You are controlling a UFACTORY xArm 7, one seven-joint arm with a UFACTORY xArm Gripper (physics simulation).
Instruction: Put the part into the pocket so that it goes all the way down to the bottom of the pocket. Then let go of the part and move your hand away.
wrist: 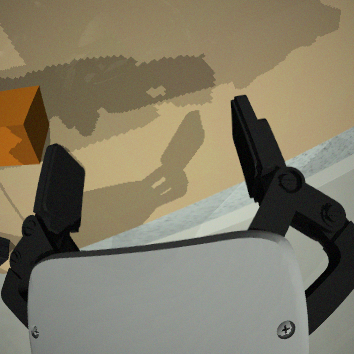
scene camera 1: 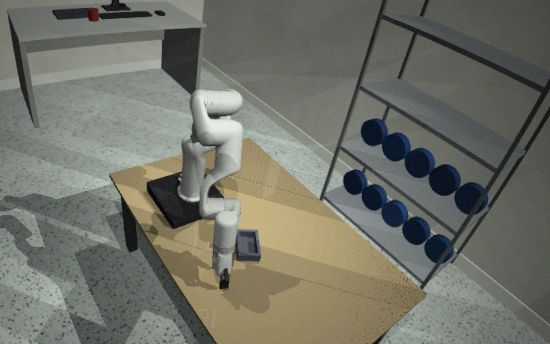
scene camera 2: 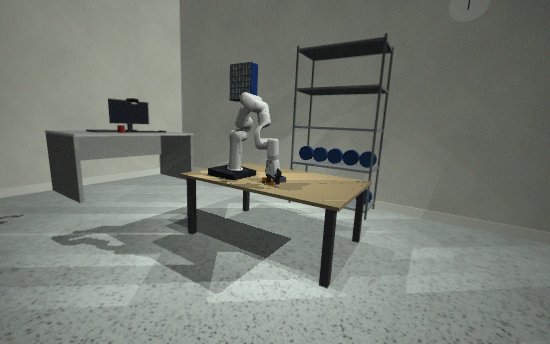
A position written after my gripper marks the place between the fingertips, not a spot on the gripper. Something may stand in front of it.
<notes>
My gripper [wrist: 144, 135] is open and holds nothing. Also in view: an orange block [wrist: 31, 124]. Further things: a pocket [scene camera 1: 247, 241].
</notes>
